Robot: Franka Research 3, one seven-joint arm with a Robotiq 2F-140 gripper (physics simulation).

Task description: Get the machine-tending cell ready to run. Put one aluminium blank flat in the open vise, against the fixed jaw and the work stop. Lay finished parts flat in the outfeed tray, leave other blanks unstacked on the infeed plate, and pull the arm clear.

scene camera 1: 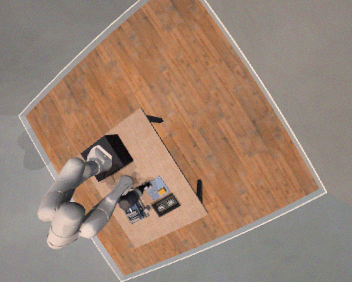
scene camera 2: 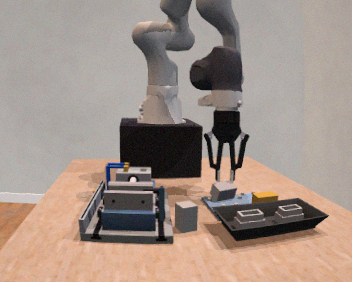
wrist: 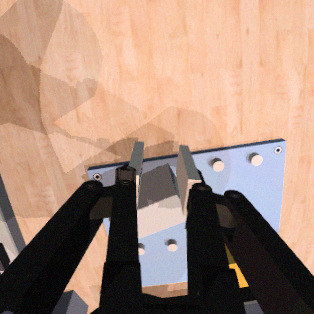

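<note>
One grey aluminium blank (scene camera 2: 223, 192) (wrist: 159, 220) rests tilted on the blue infeed plate (scene camera 2: 212, 201) (wrist: 250, 195) (scene camera 1: 157, 182). My gripper (scene camera 1: 147, 185) (scene camera 2: 225, 177) (wrist: 159, 157) points down right at this blank, fingers partly closed but apart and not gripping; finger parts hide its left side in the wrist view. Another grey blank (scene camera 2: 186, 217) stands upright on the table between vise and plate. The vise (scene camera 2: 129, 220) (scene camera 1: 134, 212) is at the left in scene camera 2; its jaw gap is mostly hidden. Two finished parts with pockets (scene camera 2: 249, 215) (scene camera 2: 289, 210) lie in the black outfeed tray (scene camera 2: 280, 229).
A yellow block (scene camera 2: 265, 197) (scene camera 1: 162, 191) (wrist: 240, 276) sits on the infeed plate, close behind the tray's wall. Short pegs (wrist: 217, 165) (wrist: 256, 159) stand up from the plate. A blue bracket (scene camera 2: 108, 175) rises at the vise's back. The arm's black base block (scene camera 2: 160, 150) is behind.
</note>
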